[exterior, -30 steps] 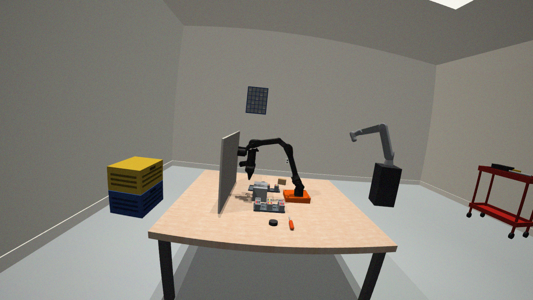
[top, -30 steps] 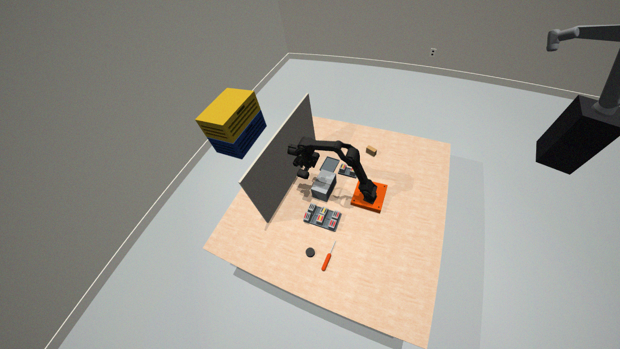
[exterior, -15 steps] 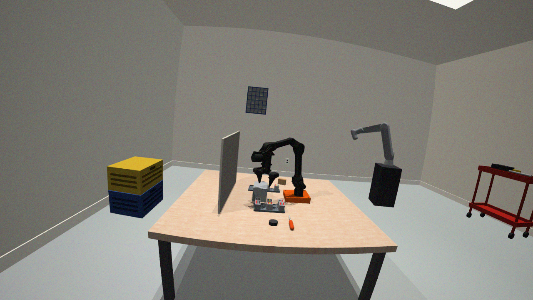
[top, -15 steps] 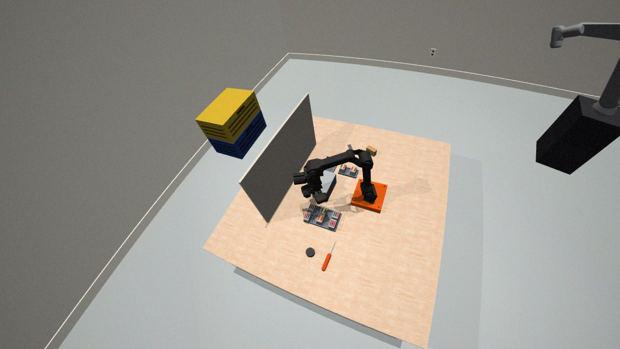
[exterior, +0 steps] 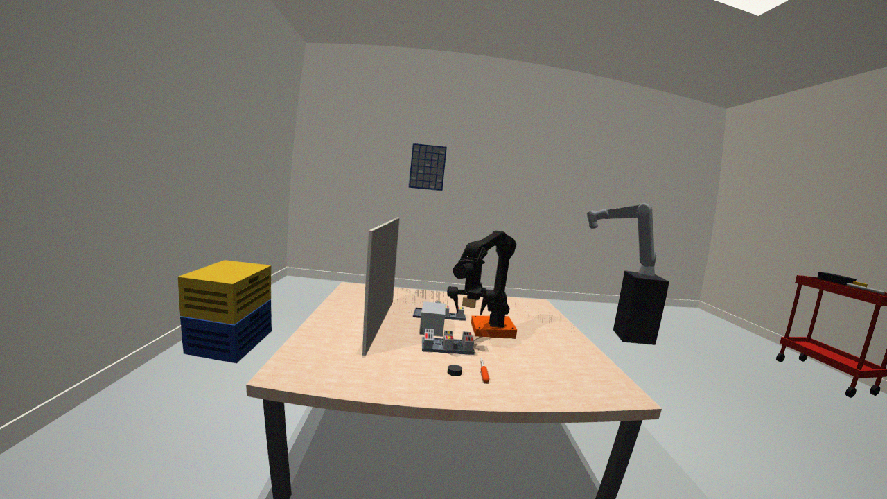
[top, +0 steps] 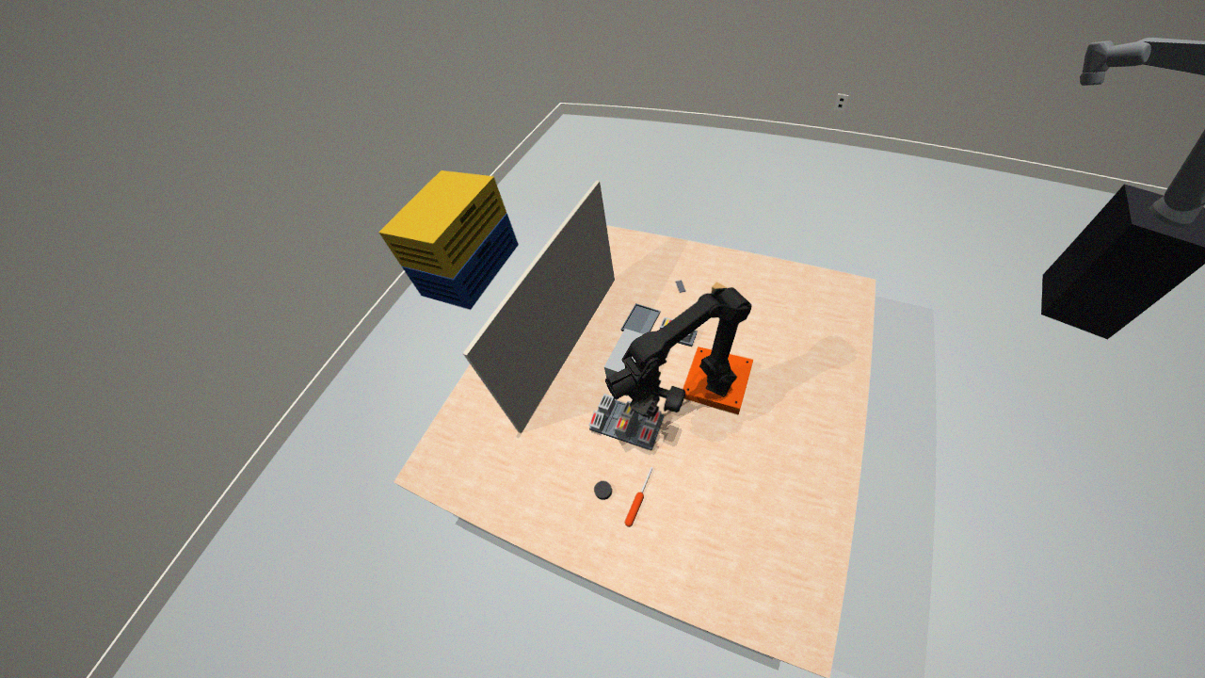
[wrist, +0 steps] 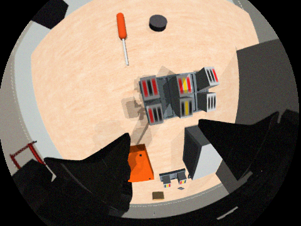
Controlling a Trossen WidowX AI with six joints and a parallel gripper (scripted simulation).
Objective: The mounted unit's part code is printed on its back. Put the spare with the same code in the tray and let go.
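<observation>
The grey spare is 10 mm to the right of my gripper tip and 100 mm below it. The rest, counted from my gripper tip: flat grey tray 240 mm ahead, 330 mm to the right, 130 mm below; tall grey panel 390 mm ahead, 110 mm to the right, 90 mm above; grey mounted unit 160 mm ahead, 130 mm to the right, 90 mm below.
</observation>
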